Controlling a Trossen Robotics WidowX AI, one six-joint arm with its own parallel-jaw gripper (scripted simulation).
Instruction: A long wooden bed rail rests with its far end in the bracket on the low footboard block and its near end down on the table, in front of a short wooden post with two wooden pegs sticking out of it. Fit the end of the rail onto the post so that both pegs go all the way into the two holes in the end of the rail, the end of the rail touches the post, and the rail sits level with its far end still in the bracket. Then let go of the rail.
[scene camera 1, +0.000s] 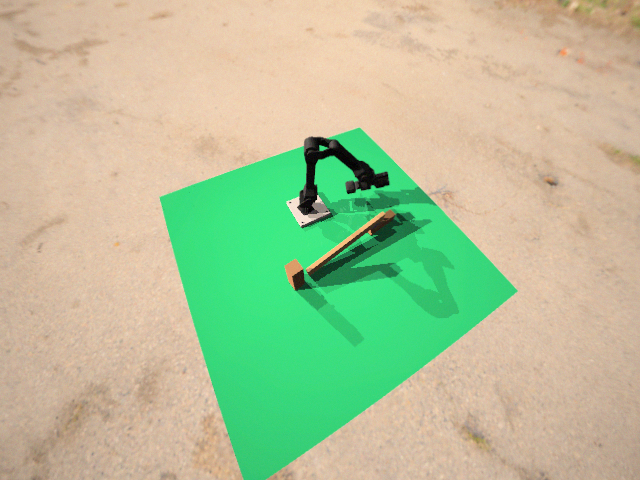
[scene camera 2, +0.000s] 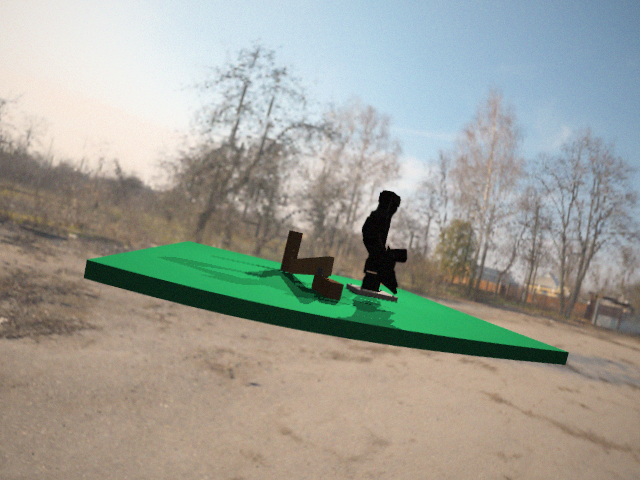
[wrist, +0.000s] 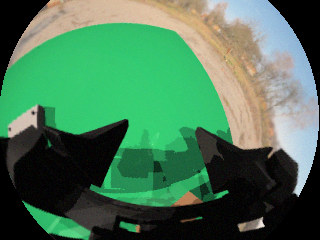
wooden rail: scene camera 1; scene camera 2; not seen in the wrist view (out of frame)
same spot on wooden rail: (scene camera 2: 306, 266) = (scene camera 1: 349, 243)
